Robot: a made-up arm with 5 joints.
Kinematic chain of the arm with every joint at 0, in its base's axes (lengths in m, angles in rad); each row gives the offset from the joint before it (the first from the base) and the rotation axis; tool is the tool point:
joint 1: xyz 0 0 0.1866 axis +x
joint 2: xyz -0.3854 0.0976 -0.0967 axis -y
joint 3: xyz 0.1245 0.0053 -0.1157 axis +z
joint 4: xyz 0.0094 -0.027 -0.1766 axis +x
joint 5: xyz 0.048 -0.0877 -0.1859 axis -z
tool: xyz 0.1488 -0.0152 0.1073
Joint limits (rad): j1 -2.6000..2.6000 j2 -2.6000..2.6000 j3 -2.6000..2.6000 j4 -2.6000..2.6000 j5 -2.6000..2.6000
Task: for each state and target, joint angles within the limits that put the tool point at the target. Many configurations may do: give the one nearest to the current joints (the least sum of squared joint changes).
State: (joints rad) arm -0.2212 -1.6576 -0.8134 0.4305 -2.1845
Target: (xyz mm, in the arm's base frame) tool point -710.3 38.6 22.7
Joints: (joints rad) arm -0.5545 -2.1305 -1.0352 1.2430 -1.9238
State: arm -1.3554 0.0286 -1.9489 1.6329 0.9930
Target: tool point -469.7 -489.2 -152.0
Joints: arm -0.8860 -0.3110 -2.1639 1.5141 0.7673
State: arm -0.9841 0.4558 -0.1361 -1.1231 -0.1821
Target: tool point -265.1 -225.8 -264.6
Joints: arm -0.3682 -0.4684 -0.2268 -1.0173 -0.4931
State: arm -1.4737 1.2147 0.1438 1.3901 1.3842
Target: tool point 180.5 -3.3 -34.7
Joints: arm -0.9131 1.1081 0.3216 1.5108 1.1185
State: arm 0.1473 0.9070 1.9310 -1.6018 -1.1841
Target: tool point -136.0 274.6 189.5
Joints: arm -0.0795 1.5631 2.2288 -2.5599 -1.1215
